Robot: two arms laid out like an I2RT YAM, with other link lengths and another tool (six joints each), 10 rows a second.
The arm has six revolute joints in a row. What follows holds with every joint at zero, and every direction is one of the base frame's. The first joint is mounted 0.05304 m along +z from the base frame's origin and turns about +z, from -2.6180 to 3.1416 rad. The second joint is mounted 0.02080 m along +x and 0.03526 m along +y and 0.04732 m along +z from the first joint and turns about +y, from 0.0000 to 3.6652 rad. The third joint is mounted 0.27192 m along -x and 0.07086 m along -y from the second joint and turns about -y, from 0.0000 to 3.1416 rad. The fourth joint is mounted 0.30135 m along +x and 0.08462 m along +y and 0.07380 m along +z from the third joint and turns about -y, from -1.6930 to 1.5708 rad. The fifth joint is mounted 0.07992 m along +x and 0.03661 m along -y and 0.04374 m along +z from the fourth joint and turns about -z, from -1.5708 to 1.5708 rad. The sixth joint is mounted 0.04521 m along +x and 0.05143 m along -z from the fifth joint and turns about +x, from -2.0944 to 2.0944 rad. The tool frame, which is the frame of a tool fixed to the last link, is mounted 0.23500 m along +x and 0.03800 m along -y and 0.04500 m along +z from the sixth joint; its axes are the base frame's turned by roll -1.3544, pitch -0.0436 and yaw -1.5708 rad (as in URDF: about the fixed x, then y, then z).
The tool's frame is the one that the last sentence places.
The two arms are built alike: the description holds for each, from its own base.
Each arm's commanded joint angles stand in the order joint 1, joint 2, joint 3, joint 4, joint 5, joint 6.
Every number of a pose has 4 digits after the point.
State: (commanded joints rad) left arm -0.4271 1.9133 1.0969 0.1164 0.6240 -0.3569; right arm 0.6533 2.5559 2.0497 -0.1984 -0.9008 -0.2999
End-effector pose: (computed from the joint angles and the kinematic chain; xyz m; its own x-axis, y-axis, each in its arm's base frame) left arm 0.5033 -0.4130 0.0335 -0.4555 -0.6138 0.6448 -0.7409 -0.1402 -0.6568; right arm 0.4903 0.6495 0.0284 0.9751 0.0100 -0.2215 -0.2145 -0.2095 -0.9540
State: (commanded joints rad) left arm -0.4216 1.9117 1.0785 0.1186 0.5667 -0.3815; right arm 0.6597 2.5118 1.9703 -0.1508 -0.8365 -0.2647
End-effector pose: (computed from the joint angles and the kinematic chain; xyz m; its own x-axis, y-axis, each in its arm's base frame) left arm 0.5138 -0.3988 0.0189 -0.4050 -0.6607 0.6320 -0.7424 -0.1658 -0.6491; right arm 0.4964 0.6429 0.0209 0.9746 -0.0521 -0.2179 -0.2240 -0.2234 -0.9486
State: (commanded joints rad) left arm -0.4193 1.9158 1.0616 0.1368 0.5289 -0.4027; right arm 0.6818 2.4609 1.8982 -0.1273 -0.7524 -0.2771
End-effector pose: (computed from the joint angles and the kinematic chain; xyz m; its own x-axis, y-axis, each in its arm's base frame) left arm 0.5207 -0.3897 0.0083 -0.3711 -0.6872 0.6245 -0.7401 -0.1872 -0.6459; right arm 0.4944 0.6411 0.0170 0.9808 -0.0963 -0.1697 -0.1891 -0.2540 -0.9486
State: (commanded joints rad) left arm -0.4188 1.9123 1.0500 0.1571 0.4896 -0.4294; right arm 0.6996 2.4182 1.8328 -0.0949 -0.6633 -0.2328
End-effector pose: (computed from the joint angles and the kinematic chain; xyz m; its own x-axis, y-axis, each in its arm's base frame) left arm 0.5298 -0.3818 0.0058 -0.3410 -0.7082 0.6183 -0.7293 -0.2157 -0.6493; right arm 0.4998 0.6350 0.0108 0.9718 -0.1729 -0.1605 -0.2039 -0.2733 -0.9401
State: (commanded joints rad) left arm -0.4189 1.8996 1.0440 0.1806 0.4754 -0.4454; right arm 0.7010 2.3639 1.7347 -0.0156 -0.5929 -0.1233
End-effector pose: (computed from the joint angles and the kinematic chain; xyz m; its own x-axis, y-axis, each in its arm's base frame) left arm 0.5361 -0.3800 0.0157 -0.3393 -0.7081 0.6192 -0.7117 -0.2372 -0.6612; right arm 0.5124 0.6187 0.0082 0.9403 -0.2765 -0.1984 -0.2688 -0.2460 -0.9312
